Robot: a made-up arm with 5 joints. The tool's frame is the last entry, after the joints.
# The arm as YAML. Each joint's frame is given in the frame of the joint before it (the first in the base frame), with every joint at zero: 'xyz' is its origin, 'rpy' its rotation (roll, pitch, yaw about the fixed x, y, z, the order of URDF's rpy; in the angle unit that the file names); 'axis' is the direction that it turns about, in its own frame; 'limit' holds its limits. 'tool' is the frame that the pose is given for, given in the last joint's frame.
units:
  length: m
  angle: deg
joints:
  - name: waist
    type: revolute
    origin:
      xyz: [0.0, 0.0, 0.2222]
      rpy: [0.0, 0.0, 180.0]
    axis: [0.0, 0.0, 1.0]
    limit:
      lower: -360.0
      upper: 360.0
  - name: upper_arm
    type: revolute
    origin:
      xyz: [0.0, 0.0, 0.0]
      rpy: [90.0, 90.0, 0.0]
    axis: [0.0, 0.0, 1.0]
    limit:
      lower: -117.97
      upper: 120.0
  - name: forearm
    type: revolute
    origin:
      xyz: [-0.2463, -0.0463, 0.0]
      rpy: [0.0, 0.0, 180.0]
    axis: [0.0, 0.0, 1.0]
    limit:
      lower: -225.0
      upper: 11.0
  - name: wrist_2
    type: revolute
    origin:
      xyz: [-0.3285, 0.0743, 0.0]
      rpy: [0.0, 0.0, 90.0]
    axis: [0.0, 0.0, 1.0]
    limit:
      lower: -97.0
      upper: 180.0
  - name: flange
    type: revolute
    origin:
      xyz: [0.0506, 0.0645, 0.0]
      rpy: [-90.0, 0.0, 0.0]
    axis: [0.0, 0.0, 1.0]
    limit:
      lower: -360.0
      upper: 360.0
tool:
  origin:
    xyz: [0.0, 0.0, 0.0]
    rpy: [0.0, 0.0, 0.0]
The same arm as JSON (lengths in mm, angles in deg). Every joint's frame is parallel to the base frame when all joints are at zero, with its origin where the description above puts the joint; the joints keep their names.
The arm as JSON. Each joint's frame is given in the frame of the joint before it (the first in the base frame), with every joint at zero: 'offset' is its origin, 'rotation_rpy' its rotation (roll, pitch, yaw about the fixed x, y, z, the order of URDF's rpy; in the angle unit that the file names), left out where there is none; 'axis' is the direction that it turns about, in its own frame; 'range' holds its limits. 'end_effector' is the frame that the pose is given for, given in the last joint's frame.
{
  "length_unit": "mm",
  "angle_unit": "deg",
  "chain": [
    {
      "id": "waist",
      "offset": [
        0.0,
        0.0,
        222.2
      ],
      "axis": [
        0.0,
        0.0,
        1.0
      ],
      "range": [
        -360.0,
        360.0
      ]
    },
    {
      "id": "upper_arm",
      "offset": [
        0.0,
        0.0,
        0.0
      ],
      "axis": [
        0.0,
        1.0,
        0.0
      ],
      "range": [
        -117.97,
        120.0
      ]
    },
    {
      "id": "forearm",
      "offset": [
        46.3,
        0.0,
        246.3
      ],
      "axis": [
        0.0,
        1.0,
        0.0
      ],
      "range": [
        -225.0,
        11.0
      ]
    },
    {
      "id": "wrist_2",
      "offset": [
        74.3,
        0.0,
        -328.5
      ],
      "axis": [
        0.0,
        1.0,
        0.0
      ],
      "range": [
        -97.0,
        180.0
      ]
    },
    {
      "id": "flange",
      "offset": [
        50.6,
        0.0,
        -64.5
      ],
      "axis": [
        0.0,
        0.0,
        -1.0
      ],
      "range": [
        -360.0,
        360.0
      ]
    }
  ],
  "end_effector": {
    "offset": [
      0.0,
      0.0,
      0.0
    ],
    "rotation_rpy": [
      180.0,
      0.0,
      0.0
    ]
  }
}

